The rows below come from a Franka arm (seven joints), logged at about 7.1 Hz.
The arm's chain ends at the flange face. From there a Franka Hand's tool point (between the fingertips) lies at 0.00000 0.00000 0.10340 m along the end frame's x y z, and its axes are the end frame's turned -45 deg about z.
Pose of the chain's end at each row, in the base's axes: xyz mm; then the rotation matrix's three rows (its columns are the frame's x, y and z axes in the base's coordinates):
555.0 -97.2 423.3; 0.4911 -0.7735 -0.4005; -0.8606 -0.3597 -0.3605; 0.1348 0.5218 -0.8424
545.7 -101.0 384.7; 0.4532 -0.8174 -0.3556; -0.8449 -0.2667 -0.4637; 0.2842 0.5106 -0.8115
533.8 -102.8 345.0; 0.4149 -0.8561 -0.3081; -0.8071 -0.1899 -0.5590; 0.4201 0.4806 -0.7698
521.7 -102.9 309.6; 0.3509 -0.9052 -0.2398; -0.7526 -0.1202 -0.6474; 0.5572 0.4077 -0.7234
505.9 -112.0 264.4; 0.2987 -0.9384 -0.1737; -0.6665 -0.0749 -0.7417; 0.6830 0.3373 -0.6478
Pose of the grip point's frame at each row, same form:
513.6 -134.5 336.2; 0.8942 -0.1997 -0.4005; -0.3542 -0.8629 -0.3605; -0.2737 0.4643 -0.8424
508.9 -148.9 300.8; 0.8984 -0.2575 -0.3556; -0.4088 -0.7860 -0.4637; -0.1601 0.5620 -0.8115
501.9 -160.6 265.4; 0.8987 -0.3120 -0.3081; -0.4364 -0.7050 -0.5590; -0.0428 0.6369 -0.7698
496.9 -169.8 234.8; 0.8882 -0.3919 -0.2398; -0.4472 -0.6172 -0.6474; 0.1057 0.6823 -0.7234
487.9 -188.7 197.4; 0.8748 -0.4523 -0.1737; -0.4183 -0.5242 -0.7417; 0.2444 0.7215 -0.6478

